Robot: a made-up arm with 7 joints.
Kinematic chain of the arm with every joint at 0, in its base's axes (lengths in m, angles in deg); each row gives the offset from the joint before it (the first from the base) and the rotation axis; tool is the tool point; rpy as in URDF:
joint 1: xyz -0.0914 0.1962 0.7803 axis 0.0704 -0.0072 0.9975
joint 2: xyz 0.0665 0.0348 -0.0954 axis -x
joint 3: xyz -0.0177 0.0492 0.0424 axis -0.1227 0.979 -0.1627
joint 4: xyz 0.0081 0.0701 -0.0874 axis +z
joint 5: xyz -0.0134 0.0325 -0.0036 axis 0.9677 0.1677 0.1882
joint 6: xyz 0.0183 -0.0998 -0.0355 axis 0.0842 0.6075 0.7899
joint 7: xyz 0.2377 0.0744 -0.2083 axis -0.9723 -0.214 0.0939
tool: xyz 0.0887 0.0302 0.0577 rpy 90 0 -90
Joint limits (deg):
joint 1: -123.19..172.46
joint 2: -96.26..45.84
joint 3: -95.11..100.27
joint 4: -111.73..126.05
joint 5: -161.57..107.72
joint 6: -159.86..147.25
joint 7: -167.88..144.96
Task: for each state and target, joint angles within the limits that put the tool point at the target. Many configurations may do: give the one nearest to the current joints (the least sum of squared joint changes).
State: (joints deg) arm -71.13 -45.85 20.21 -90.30 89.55 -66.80 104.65
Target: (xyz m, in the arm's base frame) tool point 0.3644 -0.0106 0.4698
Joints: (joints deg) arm -62.84 -68.42 10.50 -64.44 104.32 -60.58 106.93
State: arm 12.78 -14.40 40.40 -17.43 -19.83 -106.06 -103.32
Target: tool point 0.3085 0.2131 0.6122
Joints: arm 21.13 -16.99 28.86 23.89 -19.72 -77.80 -112.29
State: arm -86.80 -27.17 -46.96 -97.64 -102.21 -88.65 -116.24
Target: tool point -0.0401 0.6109 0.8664
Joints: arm -71.00 -12.05 -80.45 -82.01 -87.07 -113.65 -122.40
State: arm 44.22 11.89 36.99 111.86 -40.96 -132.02 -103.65
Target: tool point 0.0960 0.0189 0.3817
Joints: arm 10.35 30.38 75.48 106.00 0.13 -143.52 -110.62
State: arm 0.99 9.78 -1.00 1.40 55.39 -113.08 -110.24
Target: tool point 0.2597 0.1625 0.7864
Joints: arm 38.70 28.96 -13.72 14.32 14.65 -109.30 -98.46
